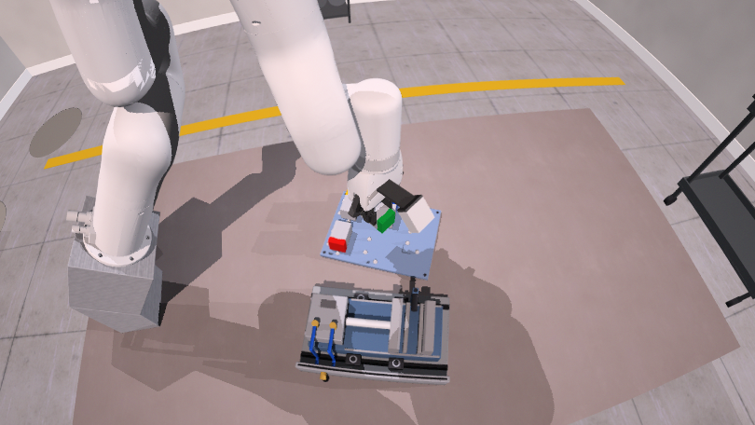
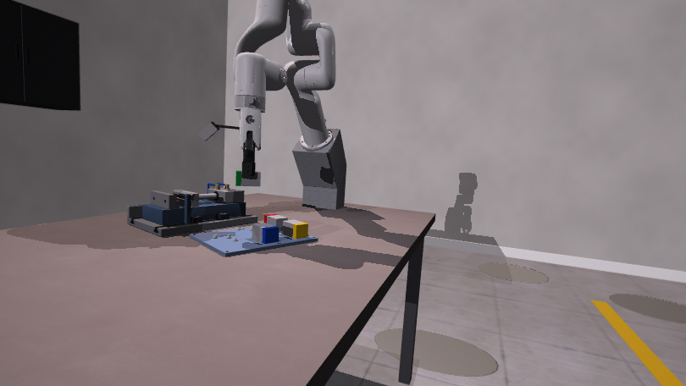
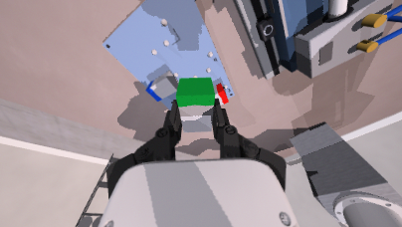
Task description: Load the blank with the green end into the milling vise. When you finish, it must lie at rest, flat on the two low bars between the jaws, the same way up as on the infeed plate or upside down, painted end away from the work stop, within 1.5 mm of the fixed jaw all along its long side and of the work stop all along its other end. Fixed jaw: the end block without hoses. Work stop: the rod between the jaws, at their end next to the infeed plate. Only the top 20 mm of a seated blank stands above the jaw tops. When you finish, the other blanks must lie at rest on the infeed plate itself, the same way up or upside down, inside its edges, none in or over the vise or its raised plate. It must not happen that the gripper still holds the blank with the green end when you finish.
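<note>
Now: hand 2 cm above the green-ended blank. Also, from my hand: blue infeed plate 2 cm ahead, 4 cm to the left, 17 cm below; then red-ended blank 8 cm behind, 5 cm to the left, 15 cm below; then blue-ended blank 5 cm ahead, 8 cm to the left, 15 cm below.
</note>
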